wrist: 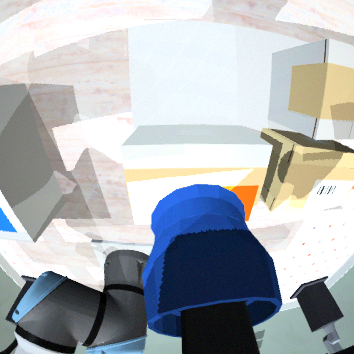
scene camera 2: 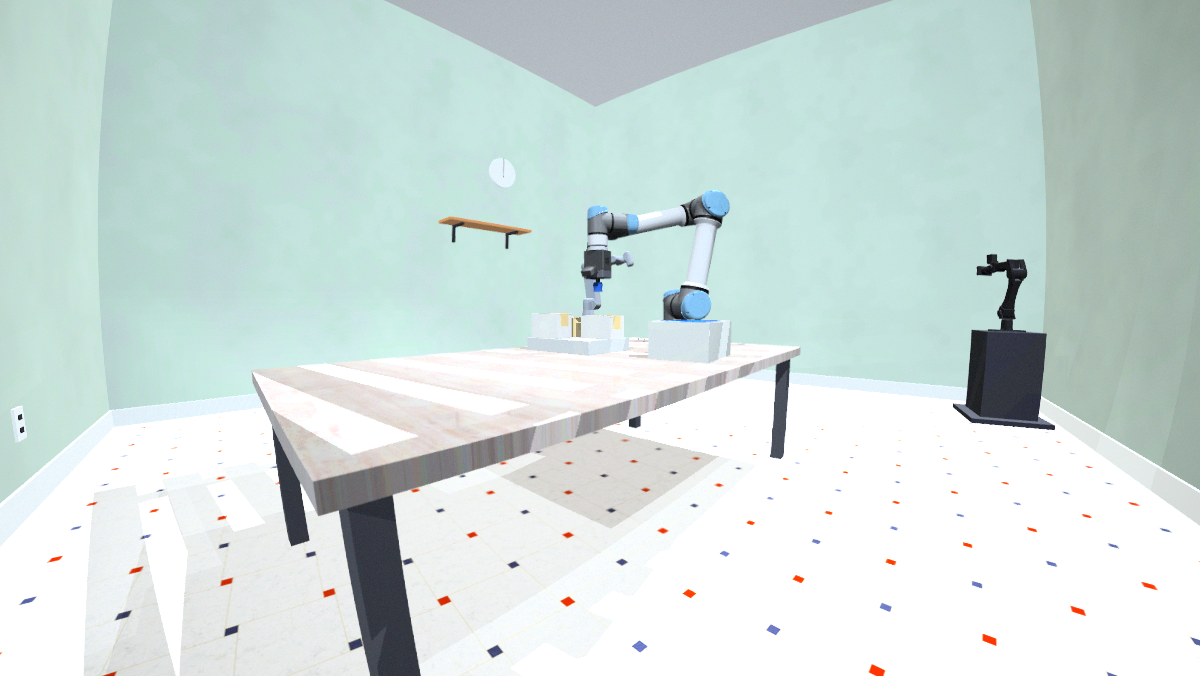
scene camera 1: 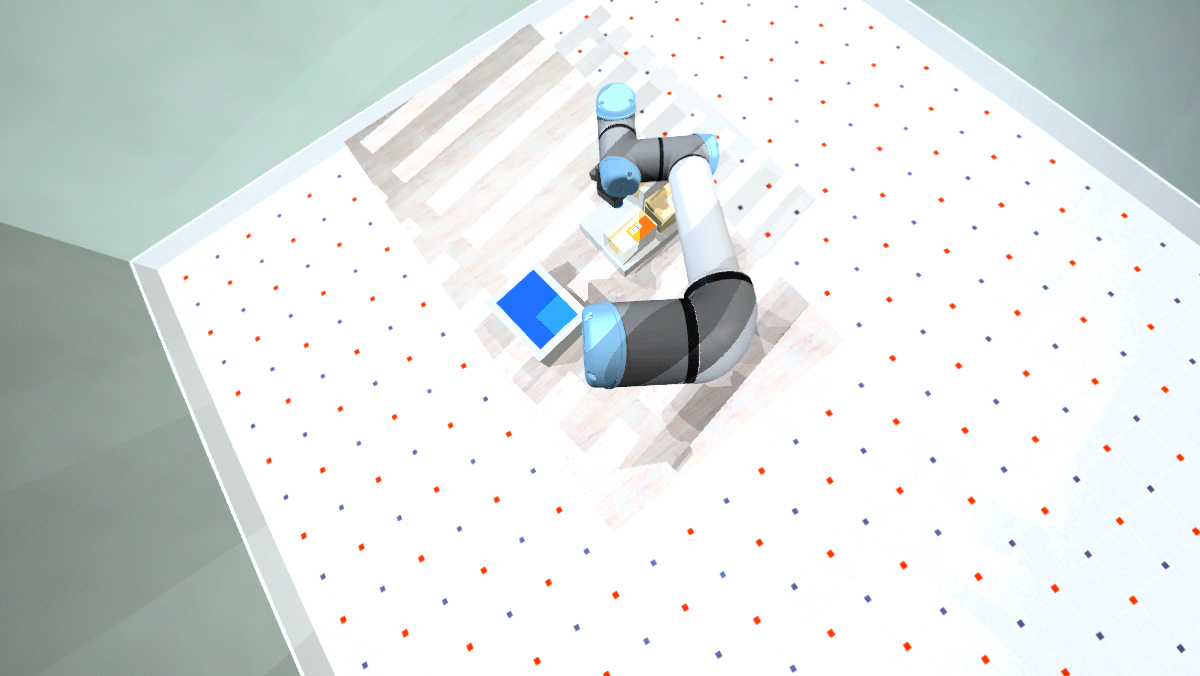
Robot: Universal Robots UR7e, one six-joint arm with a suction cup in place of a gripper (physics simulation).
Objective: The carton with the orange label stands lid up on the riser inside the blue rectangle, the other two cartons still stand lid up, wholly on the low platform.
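Places are measured from the arm's base along level axes (x ahead, y left, z up), in centimetres.
Where they show: end effector, tool point: (wrist: 198, 224) (scene camera 2: 597, 291); arm's base, origin of the base link: (wrist: 131, 264).
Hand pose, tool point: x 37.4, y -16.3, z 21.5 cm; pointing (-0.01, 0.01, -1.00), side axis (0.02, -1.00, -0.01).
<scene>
Each offset is from my tool point to the top centre of the thing. "*": to the spot under its first point. Level surfaces: height alone.
The carton with the orange label @[dx -4.6, dy -1.0, dz -9.2 cm] (scene camera 1: 619, 239) (wrist: 192, 155) stands upright on the low platform @[dx -0.2, dy -9.6, dz -17.7 cm] (scene camera 1: 601, 228) (scene camera 2: 558, 345) (wrist: 185, 75). A tan carton @[dx -6.1, dy -17.4, dz -9.9 cm] (scene camera 1: 660, 205) (wrist: 305, 172) stands beside it. A third carton @[* dx +3.9, dy -12.2, dz -12.1 cm] (wrist: 295, 95), grey-white with tan tape, stands at the platform's far side; the wrist hides most of it in scene camera 1. My gripper (scene camera 1: 618, 204) (scene camera 2: 597, 288) (wrist: 199, 200), a blue suction cup, is open and holds nothing; it hangs a little above the cartons, apart from them. The riser @[dx -2.0, dy +36.2, dz -10.4 cm] (scene camera 1: 508, 325) (scene camera 2: 681, 341) bears the blue rectangle @[dx -2.0, dy +36.2, dz -10.4 cm] (scene camera 1: 524, 303) (wrist: 6, 220) on its top, with no carton on it.
The riser stands between the platform and my arm's base on the table @[dz -22.5 cm] (scene camera 1: 470, 142) (scene camera 2: 453, 377). My upper arm (scene camera 1: 709, 218) passes near the tan carton. Behind the table is a grey arm (scene camera 2: 591, 303). A black robot (scene camera 2: 1011, 289) on a pedestal and a wall shelf (scene camera 2: 484, 225) are farther off.
</scene>
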